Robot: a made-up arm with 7 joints. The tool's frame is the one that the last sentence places. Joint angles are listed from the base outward.
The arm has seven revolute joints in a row. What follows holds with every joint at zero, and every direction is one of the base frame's. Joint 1 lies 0.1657 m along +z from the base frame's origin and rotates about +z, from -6.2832 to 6.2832 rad. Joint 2 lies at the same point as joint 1 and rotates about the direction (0, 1, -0.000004), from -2.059 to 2.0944 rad. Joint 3 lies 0.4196 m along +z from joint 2 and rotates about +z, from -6.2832 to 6.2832 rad. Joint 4 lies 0.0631 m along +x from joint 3 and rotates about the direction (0, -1, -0.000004), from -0.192 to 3.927 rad. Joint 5 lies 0.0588 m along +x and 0.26 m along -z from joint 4 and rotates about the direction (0, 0.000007, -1), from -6.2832 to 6.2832 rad. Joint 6 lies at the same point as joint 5 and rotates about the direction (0, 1, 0.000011), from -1.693 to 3.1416 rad. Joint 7 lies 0.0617 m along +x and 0.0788 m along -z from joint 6 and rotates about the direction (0, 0.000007, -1), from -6.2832 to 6.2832 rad. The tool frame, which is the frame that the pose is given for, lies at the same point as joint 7; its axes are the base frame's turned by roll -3.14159, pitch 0 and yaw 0 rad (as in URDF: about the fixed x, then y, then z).
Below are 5 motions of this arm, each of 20 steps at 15 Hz.
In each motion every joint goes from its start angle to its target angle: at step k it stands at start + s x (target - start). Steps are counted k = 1, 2, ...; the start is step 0. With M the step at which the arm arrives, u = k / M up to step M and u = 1 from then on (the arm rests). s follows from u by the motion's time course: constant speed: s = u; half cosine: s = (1 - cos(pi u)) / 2; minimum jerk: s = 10 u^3 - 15 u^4 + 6 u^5.
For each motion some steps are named. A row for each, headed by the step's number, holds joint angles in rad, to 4 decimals.
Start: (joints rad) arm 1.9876 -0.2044 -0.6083 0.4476 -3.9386 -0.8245 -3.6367
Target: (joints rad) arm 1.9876 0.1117 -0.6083 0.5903 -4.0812 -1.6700 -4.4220
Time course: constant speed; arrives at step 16
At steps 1, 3, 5, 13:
1: 1.9876 -0.1846 -0.6083 0.4565 -3.9475 -0.8773 -3.6858
3: 1.9876 -0.1451 -0.6083 0.4744 -3.9653 -0.9830 -3.7839
5: 1.9876 -0.1056 -0.6083 0.4922 -3.9832 -1.0887 -3.8821
13: 1.9876 0.0524 -0.6083 0.5635 -4.0545 -1.5115 -4.2748

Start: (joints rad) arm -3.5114 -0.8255 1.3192 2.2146 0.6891 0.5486 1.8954
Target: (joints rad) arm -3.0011 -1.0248 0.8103 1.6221 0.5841 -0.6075 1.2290
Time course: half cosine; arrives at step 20
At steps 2, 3, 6, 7, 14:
2: -3.4989 -0.8304 1.3067 2.2001 0.6865 0.5203 1.8791
3: -3.4836 -0.8364 1.2915 2.1823 0.6834 0.4856 1.8591
6: -3.4062 -0.8666 1.2143 2.0925 0.6675 0.3103 1.7581
7: -3.3721 -0.8799 1.1803 2.0528 0.6604 0.2330 1.7135
14: -3.1063 -0.9837 0.9152 1.7442 0.6057 -0.3692 1.3663

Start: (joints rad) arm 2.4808 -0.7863 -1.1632 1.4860 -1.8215 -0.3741 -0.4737
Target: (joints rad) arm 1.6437 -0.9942 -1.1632 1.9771 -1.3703 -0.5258 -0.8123
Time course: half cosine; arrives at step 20
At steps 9, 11, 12, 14, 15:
9: 2.1277 -0.8740 -1.1632 1.6931 -1.6312 -0.4381 -0.6165
11: 1.9968 -0.9065 -1.1632 1.7700 -1.5606 -0.4618 -0.6695
12: 1.9329 -0.9224 -1.1632 1.8074 -1.5262 -0.4734 -0.6953
14: 1.8162 -0.9514 -1.1632 1.8759 -1.4633 -0.4945 -0.7425
15: 1.7663 -0.9638 -1.1632 1.9052 -1.4364 -0.5036 -0.7627

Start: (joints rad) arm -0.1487 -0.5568 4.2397 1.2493 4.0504 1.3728 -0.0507
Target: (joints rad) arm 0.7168 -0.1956 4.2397 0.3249 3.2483 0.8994 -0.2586
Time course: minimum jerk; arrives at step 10
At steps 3, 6, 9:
3: -0.0076 -0.4979 4.2397 1.0985 3.9196 1.2956 -0.0846
6: 0.4421 -0.3103 4.2397 0.6183 3.5029 1.0497 -0.1926
9: 0.7094 -0.1987 4.2397 0.3328 3.2552 0.9035 -0.2568

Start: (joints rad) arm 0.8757 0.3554 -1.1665 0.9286 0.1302 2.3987 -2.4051
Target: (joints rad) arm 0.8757 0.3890 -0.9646 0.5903 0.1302 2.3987 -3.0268
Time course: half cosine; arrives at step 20
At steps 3, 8, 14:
3: 0.8757 0.3572 -1.1555 0.9102 0.1302 2.3987 -2.4390
8: 0.8757 0.3670 -1.0967 0.8117 0.1302 2.3987 -2.6199
14: 0.8757 0.3821 -1.0062 0.6600 0.1302 2.3987 -2.8987

